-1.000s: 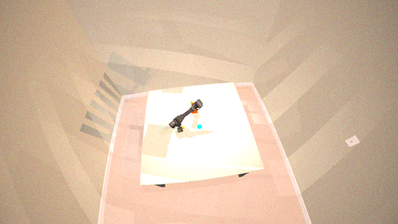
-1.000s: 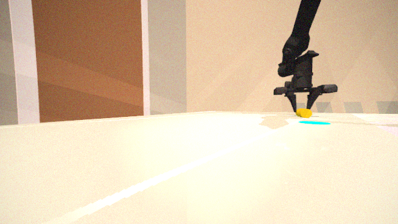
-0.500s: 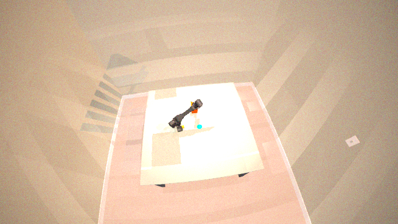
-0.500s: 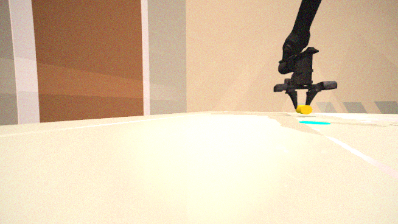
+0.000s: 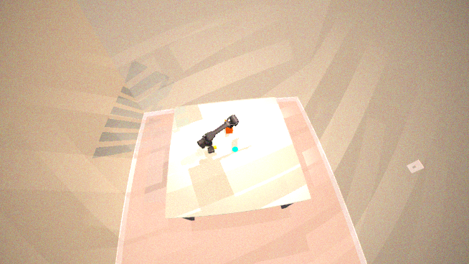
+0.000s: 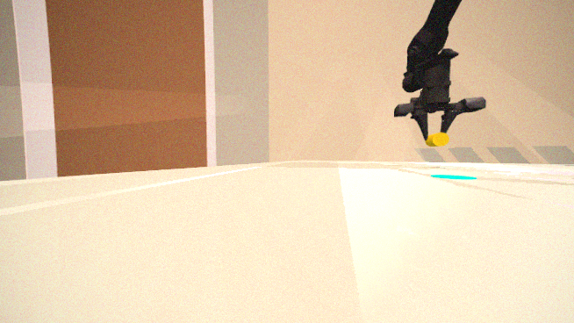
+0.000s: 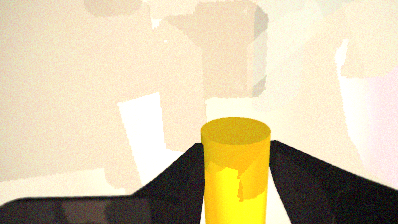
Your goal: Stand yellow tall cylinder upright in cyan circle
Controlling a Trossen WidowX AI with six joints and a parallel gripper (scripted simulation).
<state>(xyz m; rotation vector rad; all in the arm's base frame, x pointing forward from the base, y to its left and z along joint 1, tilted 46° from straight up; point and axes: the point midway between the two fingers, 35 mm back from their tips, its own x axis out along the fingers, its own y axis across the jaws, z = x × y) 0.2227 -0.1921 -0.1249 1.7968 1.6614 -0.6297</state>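
Now: the cyan circle 2 cm ahead of my gripper tip, 24 cm to the left of it and 8 cm below it. From my gripper tip the other things lie so: yellow cylinder (2 cm to the left).
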